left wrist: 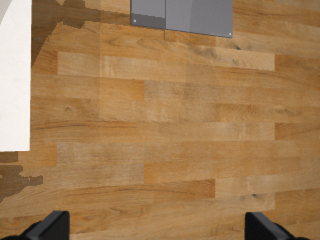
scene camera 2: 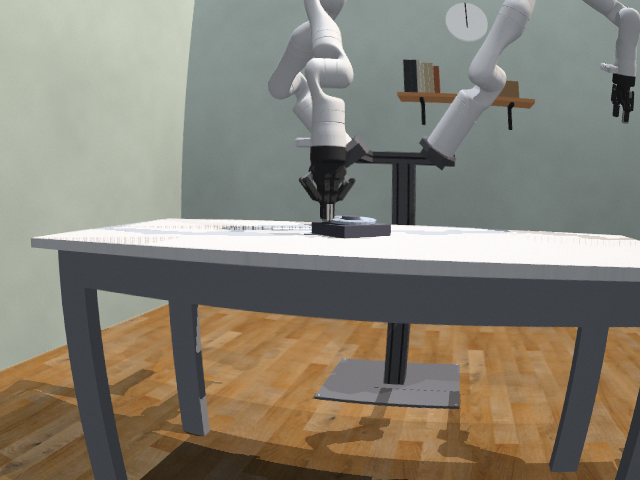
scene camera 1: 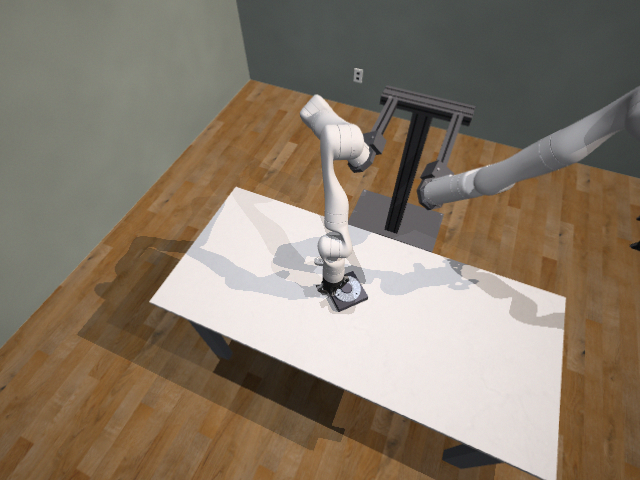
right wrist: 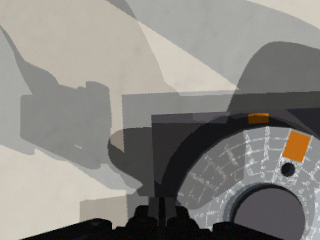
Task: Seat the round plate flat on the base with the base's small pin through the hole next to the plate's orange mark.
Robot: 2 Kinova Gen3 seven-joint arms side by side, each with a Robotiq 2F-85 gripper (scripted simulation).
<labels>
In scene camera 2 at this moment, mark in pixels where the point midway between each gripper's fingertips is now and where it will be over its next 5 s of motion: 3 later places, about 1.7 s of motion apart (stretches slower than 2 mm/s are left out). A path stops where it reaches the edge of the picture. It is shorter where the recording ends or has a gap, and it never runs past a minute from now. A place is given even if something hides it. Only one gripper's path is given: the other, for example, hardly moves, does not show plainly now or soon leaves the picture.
My right gripper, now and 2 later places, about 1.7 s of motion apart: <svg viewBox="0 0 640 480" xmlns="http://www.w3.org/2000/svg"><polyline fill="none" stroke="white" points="327,221 333,222 331,203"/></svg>
</labels>
